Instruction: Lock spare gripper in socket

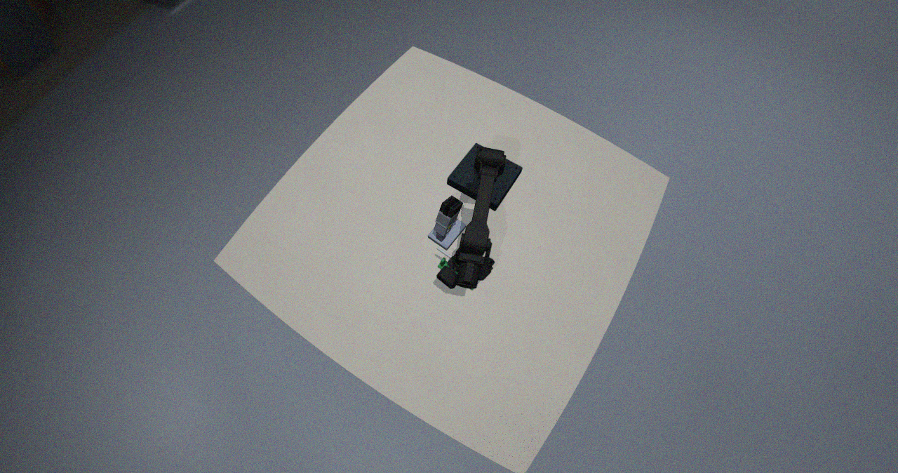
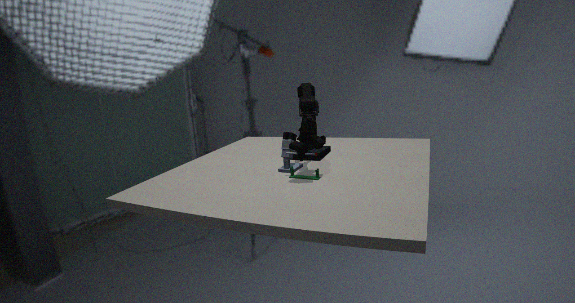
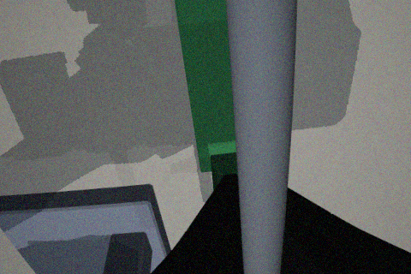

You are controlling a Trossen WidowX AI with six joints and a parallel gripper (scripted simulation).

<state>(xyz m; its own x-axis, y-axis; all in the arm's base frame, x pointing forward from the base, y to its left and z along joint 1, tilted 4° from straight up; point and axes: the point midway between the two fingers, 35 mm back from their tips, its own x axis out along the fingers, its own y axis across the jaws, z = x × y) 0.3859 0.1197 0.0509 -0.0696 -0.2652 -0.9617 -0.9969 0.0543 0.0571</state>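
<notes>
Now: gripper tip 5 cm above the green rack and 1 cm to the right of it. The rest, counted from my gripper tip: grey mount: 10 cm to the right, 10 cm behind, 3 cm below; spare gripper: 11 cm behind, 10 cm to the right, 4 cm above.
</notes>
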